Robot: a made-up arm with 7 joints. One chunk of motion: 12 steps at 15 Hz.
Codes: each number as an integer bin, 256 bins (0 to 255) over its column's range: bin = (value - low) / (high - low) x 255, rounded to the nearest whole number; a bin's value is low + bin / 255 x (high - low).
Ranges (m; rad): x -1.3..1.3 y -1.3..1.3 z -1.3..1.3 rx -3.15..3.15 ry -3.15..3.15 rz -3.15..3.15
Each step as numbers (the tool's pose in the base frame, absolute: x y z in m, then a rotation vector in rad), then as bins.
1 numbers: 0.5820 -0.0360 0.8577 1.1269 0.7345 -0.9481
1 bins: 185 124 212 173 157 89
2 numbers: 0.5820 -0.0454 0.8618 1.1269 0.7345 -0.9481
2 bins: 185 123 212 173 157 89
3 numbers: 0.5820 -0.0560 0.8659 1.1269 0.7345 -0.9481
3 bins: 185 122 212 173 157 89
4 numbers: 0.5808 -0.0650 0.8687 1.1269 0.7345 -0.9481
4 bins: 184 121 213 173 157 89
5 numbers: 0.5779 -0.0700 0.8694 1.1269 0.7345 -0.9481
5 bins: 184 121 213 173 157 89
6 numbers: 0.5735 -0.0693 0.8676 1.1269 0.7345 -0.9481
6 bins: 184 121 213 173 157 89
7 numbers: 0.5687 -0.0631 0.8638 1.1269 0.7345 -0.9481
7 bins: 183 121 212 173 157 89
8 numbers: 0.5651 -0.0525 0.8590 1.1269 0.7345 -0.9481
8 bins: 183 122 212 173 157 89
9 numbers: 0.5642 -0.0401 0.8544 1.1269 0.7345 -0.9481
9 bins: 183 124 211 173 157 89
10 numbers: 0.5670 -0.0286 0.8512 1.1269 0.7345 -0.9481
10 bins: 183 125 211 173 157 89
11 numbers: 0.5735 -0.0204 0.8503 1.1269 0.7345 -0.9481
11 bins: 184 125 211 173 157 89
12 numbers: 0.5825 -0.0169 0.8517 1.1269 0.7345 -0.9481
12 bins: 185 126 211 173 157 89
